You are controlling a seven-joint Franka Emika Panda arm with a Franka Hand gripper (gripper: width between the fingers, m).
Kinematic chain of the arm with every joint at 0, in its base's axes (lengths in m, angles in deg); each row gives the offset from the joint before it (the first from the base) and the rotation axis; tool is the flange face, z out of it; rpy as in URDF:
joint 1: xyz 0 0 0.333 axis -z
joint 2: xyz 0 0 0 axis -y
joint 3: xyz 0 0 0.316 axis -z
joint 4: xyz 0.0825 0 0 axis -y
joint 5: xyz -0.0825 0 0.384 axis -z
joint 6: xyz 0 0 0 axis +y
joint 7: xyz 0.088 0 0 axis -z
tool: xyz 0 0 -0.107 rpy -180 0 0
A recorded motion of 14 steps. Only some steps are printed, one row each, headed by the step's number.
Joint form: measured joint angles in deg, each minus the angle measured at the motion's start. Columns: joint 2, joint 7, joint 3, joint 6, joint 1, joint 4, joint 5.
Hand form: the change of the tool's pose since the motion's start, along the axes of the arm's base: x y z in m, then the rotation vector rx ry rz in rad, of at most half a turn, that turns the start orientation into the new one. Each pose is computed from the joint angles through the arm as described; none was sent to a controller.
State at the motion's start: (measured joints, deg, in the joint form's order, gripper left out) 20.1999 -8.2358 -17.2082 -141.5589 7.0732 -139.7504 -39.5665
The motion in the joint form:
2: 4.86 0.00 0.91 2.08 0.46 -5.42 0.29
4: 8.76 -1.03 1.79 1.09 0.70 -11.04 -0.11
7: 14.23 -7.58 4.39 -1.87 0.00 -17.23 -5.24
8: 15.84 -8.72 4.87 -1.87 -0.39 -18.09 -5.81
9: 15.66 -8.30 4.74 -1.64 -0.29 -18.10 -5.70
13: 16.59 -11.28 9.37 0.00 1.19 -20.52 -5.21
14: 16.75 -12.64 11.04 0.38 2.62 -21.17 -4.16
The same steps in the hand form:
2: -0.0290 -0.0147 -0.0125 -0.0152 0.0392 -0.0140
4: -0.0539 -0.0313 -0.0298 -0.0325 0.0467 -0.0399
7: -0.0819 -0.0555 -0.0380 -0.0123 -0.0256 -0.0551
8: -0.0878 -0.0568 -0.0346 -0.0112 -0.0463 -0.0459
9: -0.0877 -0.0563 -0.0363 -0.0095 -0.0370 -0.0488
13: -0.0992 -0.0933 -0.0507 0.0158 -0.0124 -0.0817
14: -0.1033 -0.1116 -0.0550 0.0108 -0.0088 -0.0972

